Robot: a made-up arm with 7 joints. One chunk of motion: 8 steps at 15 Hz.
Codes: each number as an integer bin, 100 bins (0 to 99) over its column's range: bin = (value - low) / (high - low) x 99, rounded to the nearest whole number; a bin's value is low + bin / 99 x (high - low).
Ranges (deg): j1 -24..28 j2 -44..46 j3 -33..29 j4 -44..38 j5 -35..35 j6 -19..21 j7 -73..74
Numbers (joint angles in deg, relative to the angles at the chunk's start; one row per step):
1: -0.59 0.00 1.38 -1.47 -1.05 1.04 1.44
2: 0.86 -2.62 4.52 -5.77 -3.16 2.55 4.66
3: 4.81 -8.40 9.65 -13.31 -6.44 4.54 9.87
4: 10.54 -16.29 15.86 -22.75 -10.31 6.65 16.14
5: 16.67 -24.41 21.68 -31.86 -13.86 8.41 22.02
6: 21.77 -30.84 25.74 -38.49 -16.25 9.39 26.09
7: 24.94 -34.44 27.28 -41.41 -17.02 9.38 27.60
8: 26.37 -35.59 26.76 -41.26 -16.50 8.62 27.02
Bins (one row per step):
1: 45 48 55 51 48 50 50
2: 47 46 60 46 45 53 52
3: 55 39 68 37 40 58 56
4: 66 30 78 26 35 63 60
5: 77 22 87 15 30 68 64
6: 87 14 94 7 27 70 67
7: 93 11 96 3 25 70 68
8: 96 9 95 3 26 68 67

